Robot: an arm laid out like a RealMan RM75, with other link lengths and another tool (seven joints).
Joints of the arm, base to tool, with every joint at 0 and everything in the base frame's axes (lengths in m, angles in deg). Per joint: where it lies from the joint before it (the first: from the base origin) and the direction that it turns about. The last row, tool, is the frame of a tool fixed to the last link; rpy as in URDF.
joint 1: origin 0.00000 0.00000 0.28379 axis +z
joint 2: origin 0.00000 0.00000 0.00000 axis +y
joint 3: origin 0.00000 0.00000 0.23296 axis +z
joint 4: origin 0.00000 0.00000 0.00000 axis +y
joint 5: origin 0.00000 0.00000 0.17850 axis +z
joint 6: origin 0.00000 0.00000 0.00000 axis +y
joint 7: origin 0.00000 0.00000 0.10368 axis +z
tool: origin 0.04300 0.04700 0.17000 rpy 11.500 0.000 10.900
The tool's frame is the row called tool.
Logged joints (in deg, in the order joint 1, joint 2, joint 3, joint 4, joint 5, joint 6, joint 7), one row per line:
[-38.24, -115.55, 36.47, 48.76, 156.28, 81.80, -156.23]
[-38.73, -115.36, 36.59, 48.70, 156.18, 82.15, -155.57]
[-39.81, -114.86, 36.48, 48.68, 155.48, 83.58, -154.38]
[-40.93, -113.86, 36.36, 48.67, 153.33, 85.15, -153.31]
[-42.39, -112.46, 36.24, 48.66, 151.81, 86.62, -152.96]
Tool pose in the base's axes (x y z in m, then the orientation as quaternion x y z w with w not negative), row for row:
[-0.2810, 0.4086, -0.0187, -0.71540, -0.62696, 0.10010, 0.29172]
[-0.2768, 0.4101, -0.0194, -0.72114, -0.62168, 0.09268, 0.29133]
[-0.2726, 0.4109, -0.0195, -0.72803, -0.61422, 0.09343, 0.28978]
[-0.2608, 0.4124, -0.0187, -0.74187, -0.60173, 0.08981, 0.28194]
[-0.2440, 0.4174, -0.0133, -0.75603, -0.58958, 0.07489, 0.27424]
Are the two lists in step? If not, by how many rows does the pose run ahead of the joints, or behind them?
The pose runs 1 row behind the joints: the pose in row i belongs to the joints in row i - 1.
